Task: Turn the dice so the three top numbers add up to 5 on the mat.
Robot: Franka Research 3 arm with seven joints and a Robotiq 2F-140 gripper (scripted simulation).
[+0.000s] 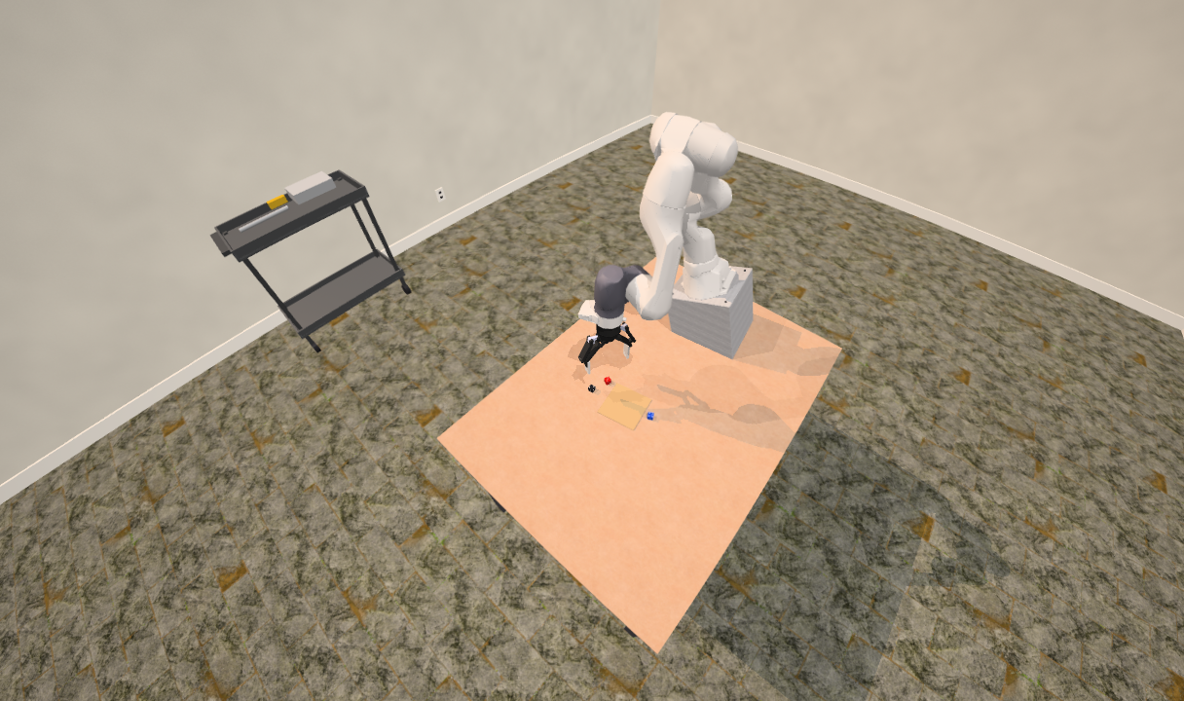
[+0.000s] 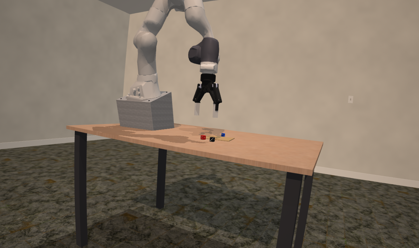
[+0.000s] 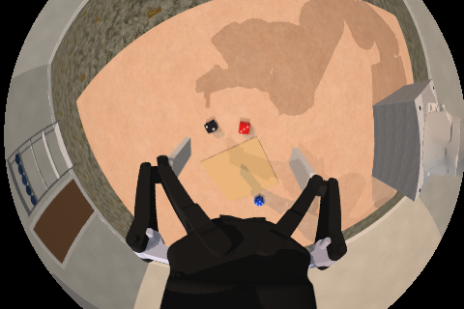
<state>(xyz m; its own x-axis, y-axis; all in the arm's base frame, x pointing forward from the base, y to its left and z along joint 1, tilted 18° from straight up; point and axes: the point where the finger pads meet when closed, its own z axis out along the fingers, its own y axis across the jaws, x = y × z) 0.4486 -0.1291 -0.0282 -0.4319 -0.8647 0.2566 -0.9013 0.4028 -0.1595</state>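
Right now the red die is 120 mm below my hand. From my hand the other things lie so: blue die (20 mm ahead, 210 mm to the left, 120 mm below); then black die (60 mm ahead, 20 mm to the right, 120 mm below); then tan mat (40 mm ahead, 110 mm to the left, 120 mm below).
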